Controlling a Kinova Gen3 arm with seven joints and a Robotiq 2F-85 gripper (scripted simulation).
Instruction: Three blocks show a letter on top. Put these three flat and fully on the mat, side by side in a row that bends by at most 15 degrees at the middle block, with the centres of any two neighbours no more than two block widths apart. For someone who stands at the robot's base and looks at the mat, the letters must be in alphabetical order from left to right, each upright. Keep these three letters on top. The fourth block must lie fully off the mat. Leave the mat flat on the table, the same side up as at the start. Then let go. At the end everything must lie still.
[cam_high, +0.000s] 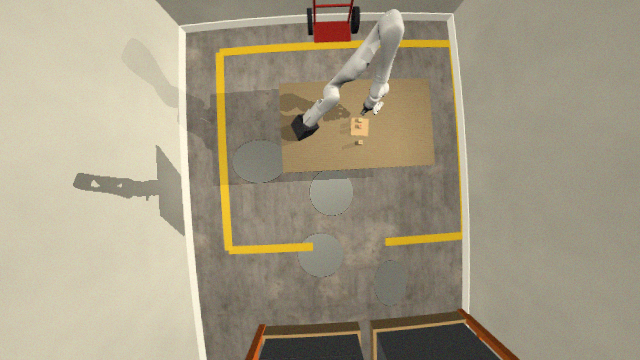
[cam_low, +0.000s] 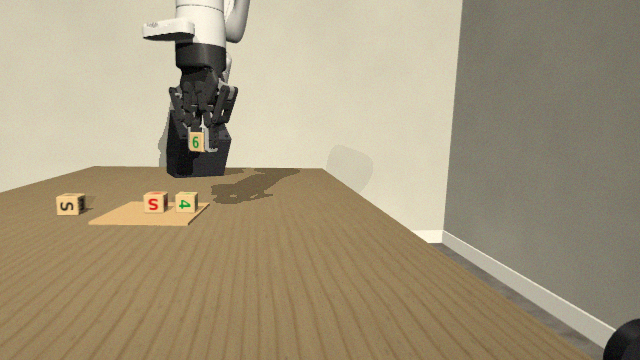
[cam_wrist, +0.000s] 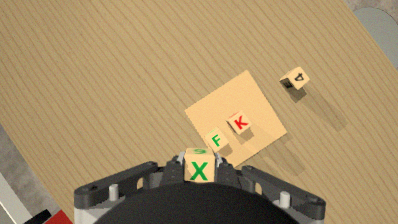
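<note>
The tan mat lies 8 cm to the right of my hand and 12 cm below it.
</note>
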